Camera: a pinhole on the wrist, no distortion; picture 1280 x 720 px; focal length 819.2 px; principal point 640.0 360.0 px. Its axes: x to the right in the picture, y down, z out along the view. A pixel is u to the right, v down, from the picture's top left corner.
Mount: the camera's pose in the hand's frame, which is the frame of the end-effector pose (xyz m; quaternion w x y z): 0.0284 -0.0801 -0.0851 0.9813 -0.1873 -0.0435 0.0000
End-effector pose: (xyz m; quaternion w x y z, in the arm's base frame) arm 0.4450 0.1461 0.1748 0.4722 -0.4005 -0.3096 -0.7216
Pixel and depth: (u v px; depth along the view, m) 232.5 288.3 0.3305
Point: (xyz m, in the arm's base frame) 0.5564 0.3925 0.1388
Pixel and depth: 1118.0 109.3 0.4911
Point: 0.4783 0.4126 0.6261
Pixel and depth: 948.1 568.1 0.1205
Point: 0.4295 0.1366 0.2392
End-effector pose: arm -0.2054 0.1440 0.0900 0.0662 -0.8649 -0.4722 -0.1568
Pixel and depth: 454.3 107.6 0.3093
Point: -0.2394 0.1799 -0.1521
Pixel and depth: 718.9 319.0 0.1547
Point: -0.2026 0.2006 0.0403
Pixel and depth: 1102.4 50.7 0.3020
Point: -0.1275 0.3851 -0.0920
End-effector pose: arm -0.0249 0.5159 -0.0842 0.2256 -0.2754 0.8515 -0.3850
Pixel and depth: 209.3 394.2 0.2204
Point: 0.1148 0.5318 -0.1355
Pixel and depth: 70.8 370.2 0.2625
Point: 0.1856 0.5628 -0.1518
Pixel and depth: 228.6 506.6 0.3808
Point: 0.2189 0.5864 -0.2807
